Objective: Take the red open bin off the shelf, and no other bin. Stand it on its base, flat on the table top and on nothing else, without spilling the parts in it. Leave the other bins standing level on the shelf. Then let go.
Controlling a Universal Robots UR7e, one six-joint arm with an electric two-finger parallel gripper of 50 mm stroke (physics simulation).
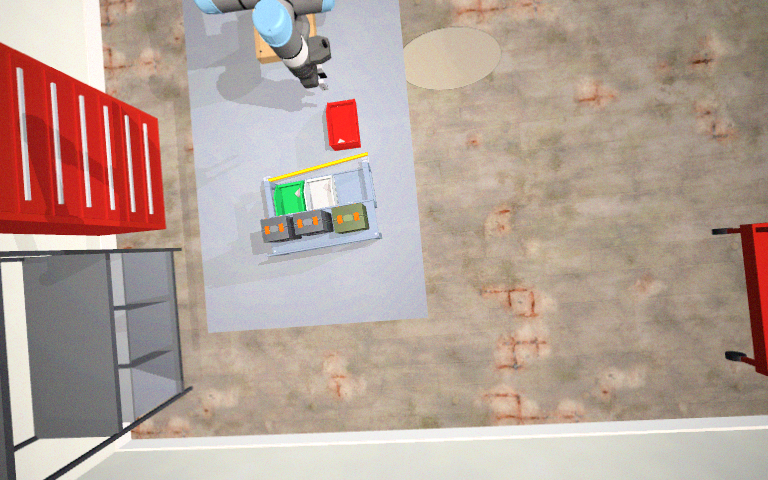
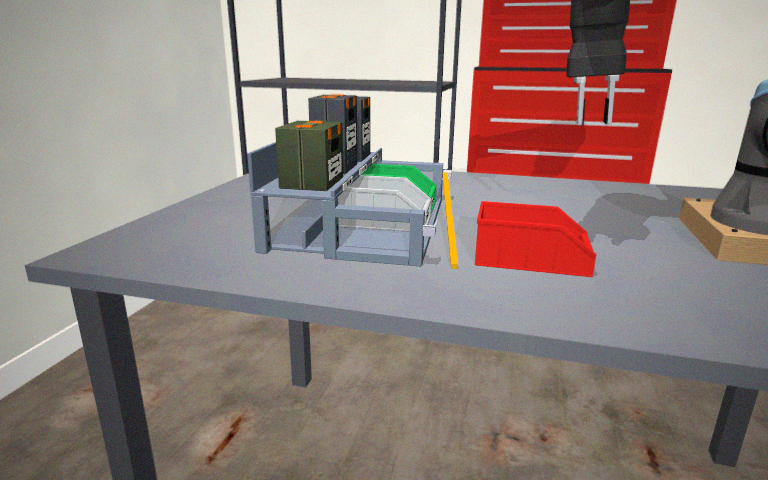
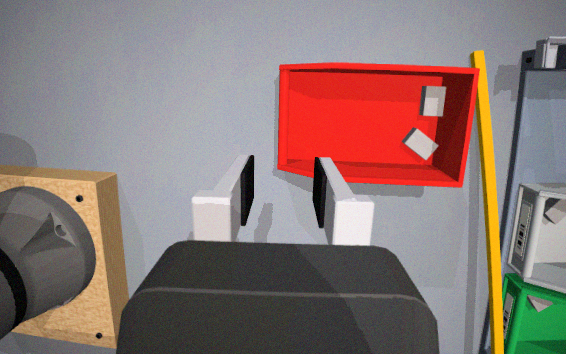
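Where they show: gripper, between the fingertips: (image 1: 324,83) (image 2: 593,123) (image 3: 283,177); arm's base, origin of its link: (image 2: 764,222) (image 3: 39,245).
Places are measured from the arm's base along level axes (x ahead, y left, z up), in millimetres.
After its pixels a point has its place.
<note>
The red open bin (image 1: 343,124) {x 320, y 228, z -40 mm} (image 2: 526,243) {x 329, y 288, z 0 mm} (image 3: 350,120) {x 319, y 232, z -41 mm} stands upright, flat on its base on the table top, apart from the shelf. Two light grey parts (image 3: 432,101) {x 391, y 273, z -26 mm} (image 3: 421,144) {x 395, y 228, z -26 mm} lie inside it, towards its back wall. My gripper (image 1: 323,80) {x 269, y 209, z 168 mm} (image 2: 594,122) {x 269, y 209, z 168 mm} (image 3: 283,177) {x 269, y 209, z 168 mm} is open and empty, well above the table, clear of the bin and beyond its low front edge on the robot base's side. The shelf (image 1: 368,181) {x 539, y 360, z 41 mm} (image 2: 330,232) {x 607, y 387, z 1 mm} holds the white bin (image 1: 318,193) (image 2: 379,213) and the green bin (image 1: 288,199) {x 622, y 51, z -35 mm} (image 2: 421,180) {x 608, y 24, z 7 mm} side by side; both look level.
A yellow bar (image 1: 317,167) {x 497, y 158, z -6 mm} (image 2: 450,226) {x 470, y 223, z -16 mm} (image 3: 486,150) {x 459, y 241, z -19 mm} runs between the red bin and the shelf. An olive box (image 1: 349,217) {x 677, y 331, z 155 mm} (image 2: 300,158) {x 666, y 375, z 108 mm} and two dark grey boxes (image 1: 310,222) {x 707, y 221, z 190 mm} (image 1: 276,228) {x 736, y 111, z 179 mm} stand on the shelf's upper board. The robot's wooden base (image 2: 730,234) {x 56, y 95, z -1 mm} (image 3: 105,280) {x 89, y -20, z 0 mm} is on the table.
</note>
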